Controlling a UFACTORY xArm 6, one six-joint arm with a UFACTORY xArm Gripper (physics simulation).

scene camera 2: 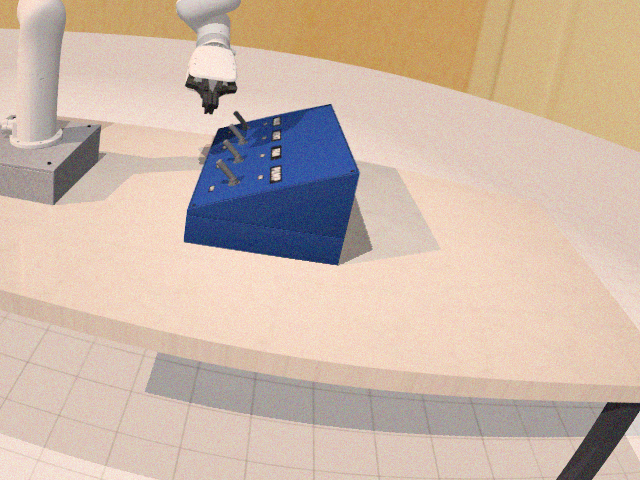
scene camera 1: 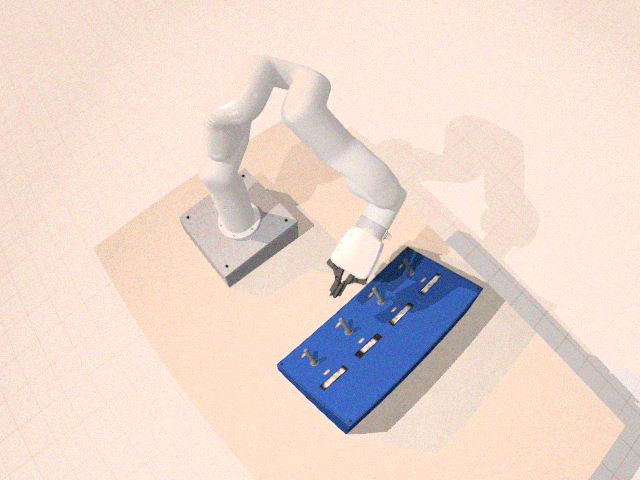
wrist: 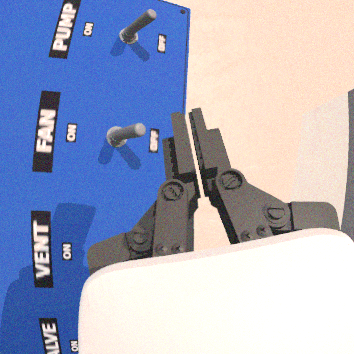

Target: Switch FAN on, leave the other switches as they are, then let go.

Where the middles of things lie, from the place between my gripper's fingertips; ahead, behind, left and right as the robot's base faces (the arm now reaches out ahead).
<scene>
My hand is 140 mm short of the blue switch panel [scene camera 2: 296, 178], 100 mm above it and 30 mm to the right of it.
</scene>
